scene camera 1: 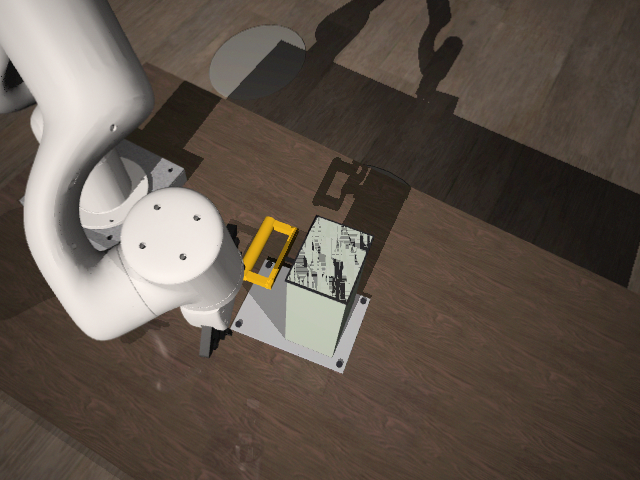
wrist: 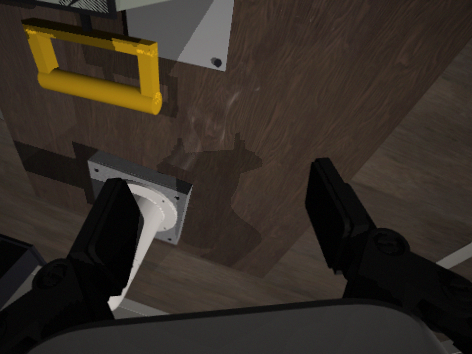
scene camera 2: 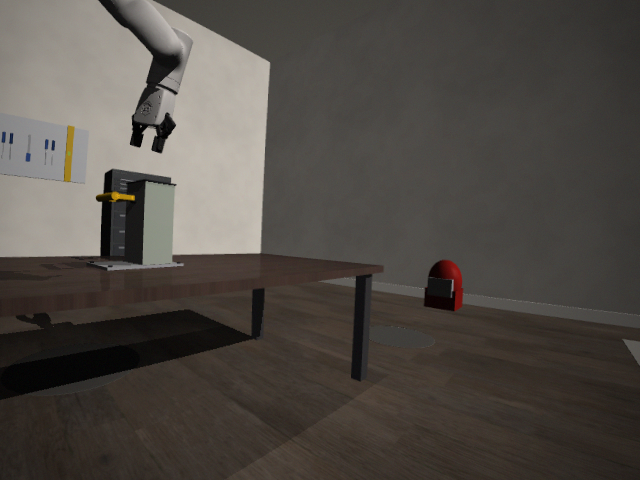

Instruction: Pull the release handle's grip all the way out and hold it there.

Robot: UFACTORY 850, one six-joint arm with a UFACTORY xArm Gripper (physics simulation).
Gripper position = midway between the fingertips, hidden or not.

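A grey base plate (scene camera 1: 262, 316) is part of the scene, and so is the gripper (scene camera 2: 145, 149). Scene camera 1 shows the gripper (scene camera 1: 227, 299) too, while the wrist view gives another look at the gripper (wrist: 221, 190).
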